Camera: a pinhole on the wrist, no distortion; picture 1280 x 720 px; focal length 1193.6 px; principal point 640.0 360.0 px. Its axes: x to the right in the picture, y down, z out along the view. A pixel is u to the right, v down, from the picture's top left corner.
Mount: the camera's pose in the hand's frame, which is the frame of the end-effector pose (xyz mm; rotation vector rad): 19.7 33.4 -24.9 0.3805 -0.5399 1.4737
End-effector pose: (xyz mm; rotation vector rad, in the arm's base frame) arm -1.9 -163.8 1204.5 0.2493 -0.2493 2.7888
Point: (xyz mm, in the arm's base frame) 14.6 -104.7 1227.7
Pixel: outside the picture
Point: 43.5 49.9 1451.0
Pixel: 264.2 35.7
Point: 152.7 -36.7 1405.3
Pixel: 363.8 545.1
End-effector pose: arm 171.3 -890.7 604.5 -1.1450 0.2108 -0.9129
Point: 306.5 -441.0 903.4
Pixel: 983.7 592.7
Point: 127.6 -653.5 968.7
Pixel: 376.7 509.5
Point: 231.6 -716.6 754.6
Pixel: 834.8 505.9
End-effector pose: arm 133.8 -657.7 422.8 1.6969 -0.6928 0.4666
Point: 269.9 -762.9 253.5
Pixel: 160.6 248.5
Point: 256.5 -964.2 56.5
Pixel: 505.1 456.5
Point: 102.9 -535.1 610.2
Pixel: behind the camera
